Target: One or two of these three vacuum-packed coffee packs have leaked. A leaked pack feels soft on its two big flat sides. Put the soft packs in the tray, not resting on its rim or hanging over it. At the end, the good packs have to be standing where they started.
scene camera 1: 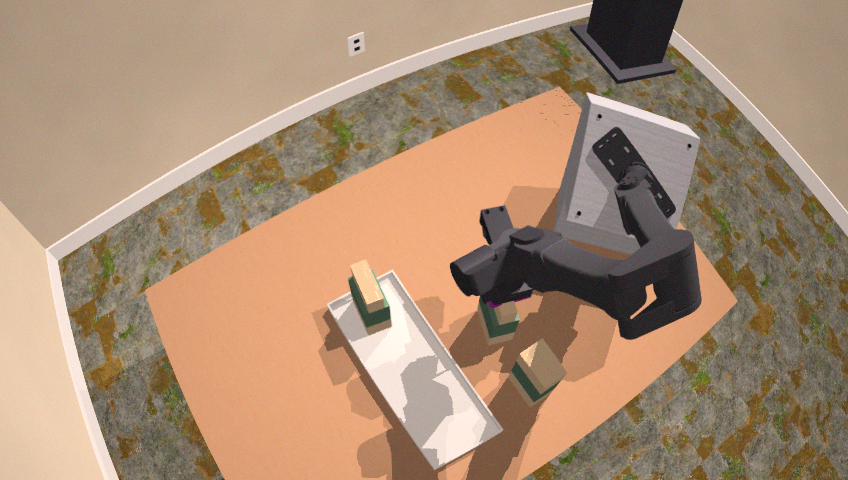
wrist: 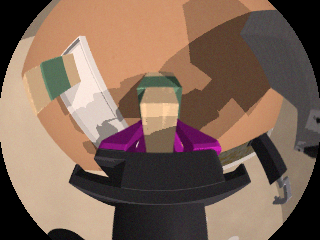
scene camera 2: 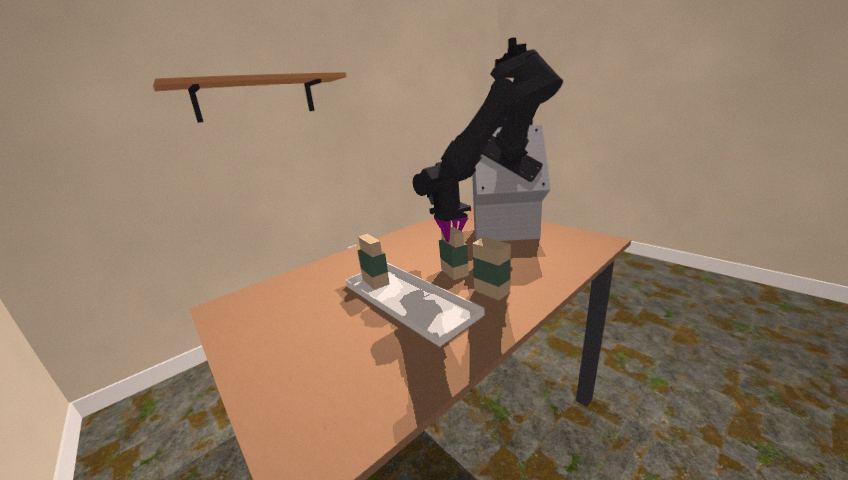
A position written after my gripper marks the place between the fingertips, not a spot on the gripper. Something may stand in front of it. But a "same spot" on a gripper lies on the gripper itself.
Labels:
my gripper: scene camera 1; wrist 159, 120; scene camera 2
white tray: scene camera 1; wrist; scene camera 2 426, 308
same spot on white tray: (wrist: 92, 109) = (scene camera 1: 408, 364)
same spot on my gripper: (scene camera 2: 444, 223) = (scene camera 1: 490, 306)

